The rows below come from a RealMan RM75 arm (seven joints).
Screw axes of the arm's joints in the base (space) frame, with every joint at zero. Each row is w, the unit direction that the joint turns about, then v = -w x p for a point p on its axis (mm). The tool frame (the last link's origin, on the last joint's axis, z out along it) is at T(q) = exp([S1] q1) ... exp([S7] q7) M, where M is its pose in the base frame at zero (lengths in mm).
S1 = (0, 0, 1, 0, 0, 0)
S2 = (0, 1, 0, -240.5, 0, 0)
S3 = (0, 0, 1, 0, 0, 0)
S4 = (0, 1, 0, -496.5, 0, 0)
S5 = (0, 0, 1, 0, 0, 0)
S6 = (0, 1, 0, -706.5, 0, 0)
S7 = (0, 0, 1, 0, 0, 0)
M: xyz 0 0 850.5 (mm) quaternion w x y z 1 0 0 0
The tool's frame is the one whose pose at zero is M.
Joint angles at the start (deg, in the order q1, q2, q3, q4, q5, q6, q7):
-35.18, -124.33, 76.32, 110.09, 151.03, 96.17, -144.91
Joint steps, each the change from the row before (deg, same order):
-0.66, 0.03, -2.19, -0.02, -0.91, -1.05, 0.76
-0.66, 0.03, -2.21, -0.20, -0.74, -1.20, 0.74
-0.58, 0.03, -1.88, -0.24, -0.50, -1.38, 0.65
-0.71, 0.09, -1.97, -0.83, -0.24, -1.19, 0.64
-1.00, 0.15, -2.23, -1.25, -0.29, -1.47, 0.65
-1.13, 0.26, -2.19, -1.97, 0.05, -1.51, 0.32
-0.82, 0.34, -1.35, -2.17, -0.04, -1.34, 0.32
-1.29, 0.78, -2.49, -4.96, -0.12, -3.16, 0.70
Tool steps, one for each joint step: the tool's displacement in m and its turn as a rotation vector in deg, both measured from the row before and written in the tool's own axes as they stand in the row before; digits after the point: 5 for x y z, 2 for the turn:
0.00429, -0.00721, -0.00417, 0.95, 2.22, -0.46
0.00390, -0.00794, -0.00364, 1.13, 2.12, -0.60
0.00379, -0.00762, -0.00290, 1.28, 1.97, -0.52
0.00201, -0.00853, -0.00129, 1.16, 1.33, -0.80
0.00285, -0.00989, -0.00058, 1.24, 1.52, -0.98
0.00111, -0.01087, 0.00156, 1.20, 0.91, -1.52
-0.00049, -0.00794, 0.00356, 0.56, 0.32, -1.15
-0.00419, -0.01651, 0.00889, 1.11, 0.34, -2.64

